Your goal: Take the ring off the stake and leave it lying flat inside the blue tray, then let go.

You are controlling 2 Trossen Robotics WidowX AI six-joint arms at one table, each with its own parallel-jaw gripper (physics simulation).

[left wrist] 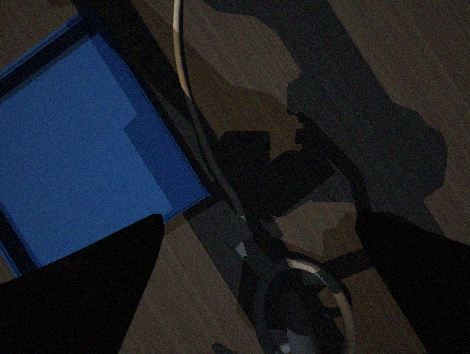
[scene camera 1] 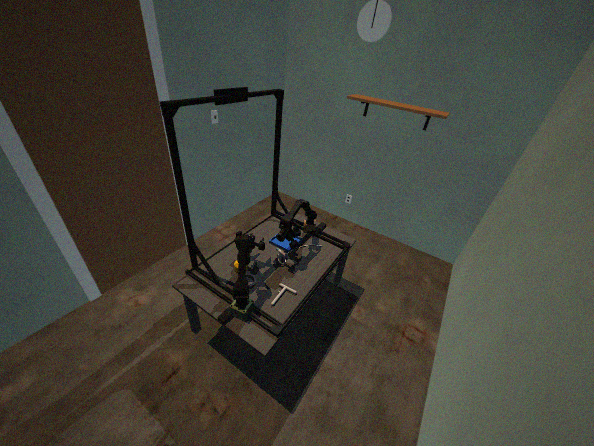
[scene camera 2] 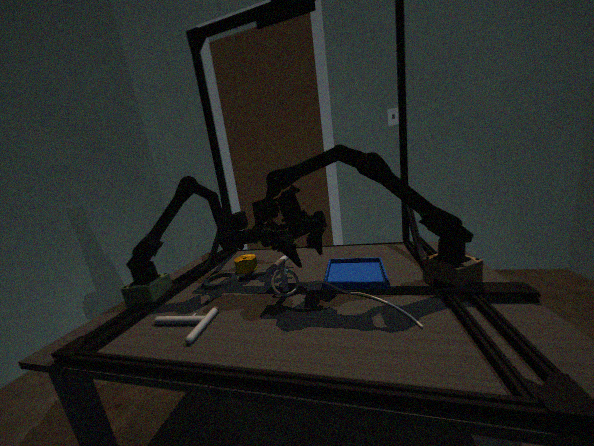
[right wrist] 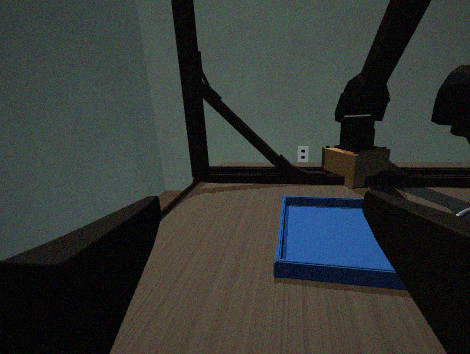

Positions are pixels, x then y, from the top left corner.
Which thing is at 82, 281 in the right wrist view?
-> The right gripper.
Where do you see a grey ring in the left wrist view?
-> At 253, 255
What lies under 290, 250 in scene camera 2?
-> The left gripper.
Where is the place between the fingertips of the left gripper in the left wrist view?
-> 259, 221
